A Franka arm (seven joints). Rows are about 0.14 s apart.
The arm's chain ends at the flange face. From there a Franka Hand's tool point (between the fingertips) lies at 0.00 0.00 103.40 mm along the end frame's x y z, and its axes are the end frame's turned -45 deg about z.
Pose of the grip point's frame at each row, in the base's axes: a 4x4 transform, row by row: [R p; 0 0 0 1], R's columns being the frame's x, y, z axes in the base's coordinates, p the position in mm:
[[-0.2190 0.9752 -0.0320 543.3], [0.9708 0.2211 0.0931 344.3], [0.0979 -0.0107 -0.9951 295.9], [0 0 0 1]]
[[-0.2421 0.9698 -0.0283 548.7], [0.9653 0.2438 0.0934 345.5], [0.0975 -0.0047 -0.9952 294.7], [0 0 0 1]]
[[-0.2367 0.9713 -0.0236 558.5], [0.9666 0.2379 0.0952 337.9], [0.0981 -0.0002 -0.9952 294.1], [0 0 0 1]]
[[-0.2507 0.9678 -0.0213 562.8], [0.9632 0.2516 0.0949 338.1], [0.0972 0.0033 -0.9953 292.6], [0 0 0 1]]
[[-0.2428 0.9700 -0.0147 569.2], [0.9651 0.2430 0.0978 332.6], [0.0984 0.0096 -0.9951 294.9], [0 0 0 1]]
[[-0.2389 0.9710 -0.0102 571.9], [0.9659 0.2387 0.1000 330.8], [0.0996 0.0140 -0.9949 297.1], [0 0 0 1]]
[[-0.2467 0.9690 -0.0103 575.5], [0.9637 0.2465 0.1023 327.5], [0.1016 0.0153 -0.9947 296.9], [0 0 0 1]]
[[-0.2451 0.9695 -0.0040 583.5], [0.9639 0.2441 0.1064 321.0], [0.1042 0.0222 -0.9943 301.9], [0 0 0 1]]
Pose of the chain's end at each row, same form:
[[0.5347 0.8444 -0.0320 546.6], [0.8428 -0.5301 0.0931 334.7], [0.0617 -0.0768 -0.9951 398.8], [0 0 0 1]]
[[0.5146 0.8569 -0.0283 551.6], [0.8550 -0.5102 0.0934 335.8], [0.0656 -0.0723 -0.9952 397.6], [0 0 0 1]]
[[0.5194 0.8542 -0.0236 560.9], [0.8517 -0.5153 0.0952 328.1], [0.0692 -0.0695 -0.9952 397.0], [0 0 0 1]]
[[0.5071 0.8616 -0.0213 565.0], [0.8590 -0.5032 0.0949 328.3], [0.0711 -0.0664 -0.9953 395.5], [0 0 0 1]]
[[0.5142 0.8576 -0.0147 570.7], [0.8543 -0.5106 0.0978 322.5], [0.0764 -0.0628 -0.9951 397.8], [0 0 0 1]]
[[0.5177 0.8555 -0.0102 573.0], [0.8518 -0.5142 0.1000 320.5], [0.0803 -0.0605 -0.9949 400.0], [0 0 0 1]]
[[0.5107 0.8596 -0.0103 576.6], [0.8557 -0.5071 0.1023 316.9], [0.0827 -0.0610 -0.9947 399.8], [0 0 0 1]]
[[0.5122 0.8589 -0.0040 583.9], [0.8542 -0.5090 0.1064 310.0], [0.0894 -0.0580 -0.9943 404.7], [0 0 0 1]]

